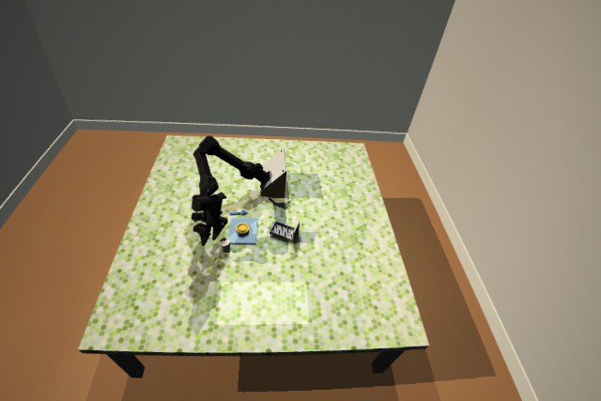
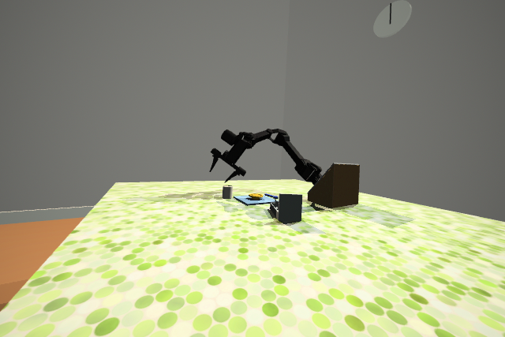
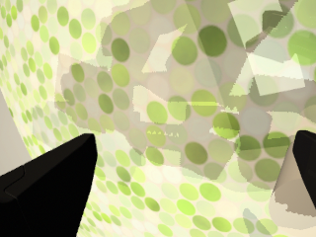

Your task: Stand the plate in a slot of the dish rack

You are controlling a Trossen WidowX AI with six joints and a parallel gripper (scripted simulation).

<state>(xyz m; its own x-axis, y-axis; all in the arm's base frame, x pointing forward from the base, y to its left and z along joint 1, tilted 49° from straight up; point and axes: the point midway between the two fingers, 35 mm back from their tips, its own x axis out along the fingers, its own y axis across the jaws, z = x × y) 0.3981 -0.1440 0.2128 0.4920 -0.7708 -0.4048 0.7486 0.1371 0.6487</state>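
My gripper tip is 3 cm past the cup, 6 cm to the right of it and 6 cm above it. From my gripper tip the other things lie so: yellow plate: 12 cm behind, 14 cm to the left, 6 cm below; then light blue mat: 12 cm behind, 14 cm to the left, 8 cm below; then blue spoon: 23 cm behind, 12 cm to the left, 8 cm below.
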